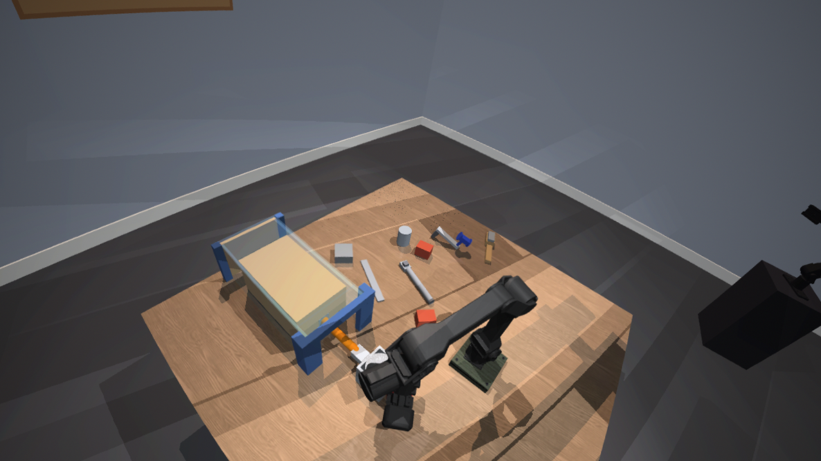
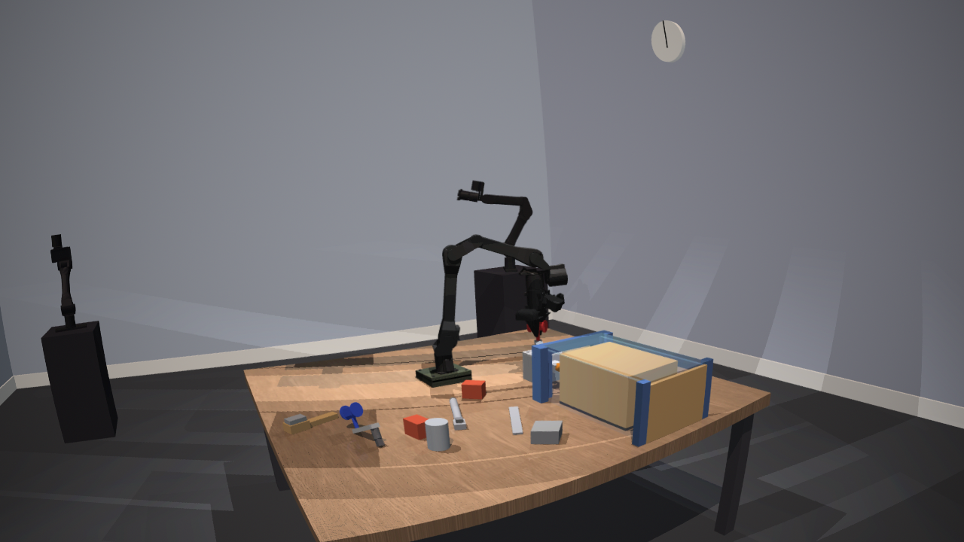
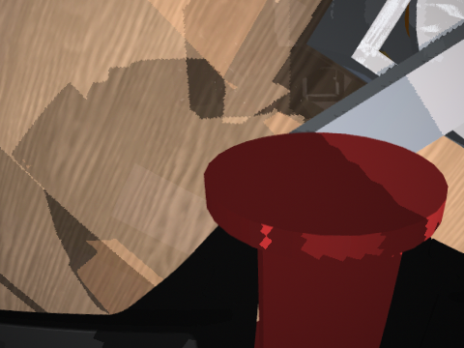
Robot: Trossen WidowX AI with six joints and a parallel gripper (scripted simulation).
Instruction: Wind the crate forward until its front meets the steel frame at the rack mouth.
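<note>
Now: gripper tip 3 cm short of the winch handle, 2 cm to the left of it and 1 cm above it. Round my gripper tip: red knob 2 cm above; grey winch 7 cm ahead, 6 cm to the right, 8 cm below; blue frame 25 cm ahead, 6 cm to the right, 1 cm below.
</note>
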